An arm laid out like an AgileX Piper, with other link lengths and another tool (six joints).
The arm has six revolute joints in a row. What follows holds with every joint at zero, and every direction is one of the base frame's. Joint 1 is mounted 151.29 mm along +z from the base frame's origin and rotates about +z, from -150.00 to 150.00 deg. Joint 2 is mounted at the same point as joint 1 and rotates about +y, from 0.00 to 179.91 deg. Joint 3 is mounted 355.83 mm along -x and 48.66 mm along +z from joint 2 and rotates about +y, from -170.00 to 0.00 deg. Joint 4 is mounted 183.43 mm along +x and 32.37 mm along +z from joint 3 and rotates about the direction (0.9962, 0, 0.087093), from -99.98 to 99.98 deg. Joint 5 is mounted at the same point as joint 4 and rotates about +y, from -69.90 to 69.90 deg. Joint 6 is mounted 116.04 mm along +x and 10.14 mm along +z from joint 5 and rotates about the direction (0.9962, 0, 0.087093), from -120.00 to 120.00 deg. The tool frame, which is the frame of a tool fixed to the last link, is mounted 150.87 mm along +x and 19.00 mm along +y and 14.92 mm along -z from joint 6; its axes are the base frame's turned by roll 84.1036, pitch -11.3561 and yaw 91.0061 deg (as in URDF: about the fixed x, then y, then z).
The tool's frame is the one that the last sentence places.
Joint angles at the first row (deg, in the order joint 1, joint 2, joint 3, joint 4, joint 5, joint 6):
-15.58 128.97 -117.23 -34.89 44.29 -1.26
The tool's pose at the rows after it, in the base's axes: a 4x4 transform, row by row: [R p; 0 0 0 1], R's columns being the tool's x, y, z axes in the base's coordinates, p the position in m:
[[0.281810 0.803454 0.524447 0.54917], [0.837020 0.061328 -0.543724 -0.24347], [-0.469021 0.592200 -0.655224 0.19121], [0 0 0 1]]
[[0.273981 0.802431 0.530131 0.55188], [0.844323 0.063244 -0.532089 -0.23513], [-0.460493 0.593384 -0.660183 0.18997], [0 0 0 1]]
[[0.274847 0.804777 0.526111 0.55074], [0.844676 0.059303 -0.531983 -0.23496], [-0.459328 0.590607 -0.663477 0.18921], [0 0 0 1]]
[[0.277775 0.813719 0.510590 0.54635], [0.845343 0.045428 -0.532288 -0.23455], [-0.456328 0.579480 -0.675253 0.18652], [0 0 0 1]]
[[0.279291 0.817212 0.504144 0.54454], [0.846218 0.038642 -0.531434 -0.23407], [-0.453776 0.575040 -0.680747 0.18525], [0 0 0 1]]
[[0.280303 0.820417 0.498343 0.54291], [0.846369 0.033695 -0.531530 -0.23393], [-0.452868 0.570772 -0.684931 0.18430], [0 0 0 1]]
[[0.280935 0.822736 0.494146 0.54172], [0.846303 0.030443 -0.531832 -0.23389], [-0.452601 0.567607 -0.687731 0.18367], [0 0 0 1]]
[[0.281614 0.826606 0.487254 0.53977], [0.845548 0.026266 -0.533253 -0.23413], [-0.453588 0.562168 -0.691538 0.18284], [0 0 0 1]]
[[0.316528 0.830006 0.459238 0.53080], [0.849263 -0.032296 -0.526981 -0.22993], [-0.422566 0.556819 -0.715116 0.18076], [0 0 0 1]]
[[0.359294 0.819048 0.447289 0.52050], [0.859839 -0.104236 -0.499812 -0.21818], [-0.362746 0.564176 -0.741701 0.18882], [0 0 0 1]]
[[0.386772 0.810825 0.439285 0.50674], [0.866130 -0.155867 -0.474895 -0.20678], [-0.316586 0.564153 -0.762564 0.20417], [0 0 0 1]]
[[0.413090 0.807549 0.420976 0.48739], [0.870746 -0.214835 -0.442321 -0.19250], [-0.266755 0.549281 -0.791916 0.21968], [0 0 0 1]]
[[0.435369 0.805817 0.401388 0.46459], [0.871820 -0.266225 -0.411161 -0.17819], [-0.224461 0.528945 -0.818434 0.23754], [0 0 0 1]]
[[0.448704 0.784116 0.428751 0.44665], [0.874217 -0.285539 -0.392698 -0.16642], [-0.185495 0.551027 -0.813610 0.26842], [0 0 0 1]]
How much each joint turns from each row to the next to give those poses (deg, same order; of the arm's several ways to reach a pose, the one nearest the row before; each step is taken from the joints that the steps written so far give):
1.60 0.00 0.00 0.23 1.03 0.06
0.69 0.00 0.00 0.57 0.12 0.00
0.00 0.00 0.00 0.11 0.28 0.00
0.00 0.00 0.00 0.35 1.09 0.00
0.00 0.00 0.00 0.23 0.46 0.00
0.00 0.00 0.00 0.11 0.40 0.00
0.00 0.00 0.00 0.06 0.29 0.00
0.00 0.00 0.00 0.00 0.46 0.00
0.00 -0.45 0.00 1.32 2.35 1.60
0.00 -1.90 0.00 3.32 2.74 1.09
0.00 -2.69 0.00 2.98 3.27 0.00
0.00 -3.04 0.00 3.26 4.47 0.00
0.00 -3.38 0.00 2.75 4.93 0.00
0.00 -4.52 0.00 2.01 2.86 -0.34

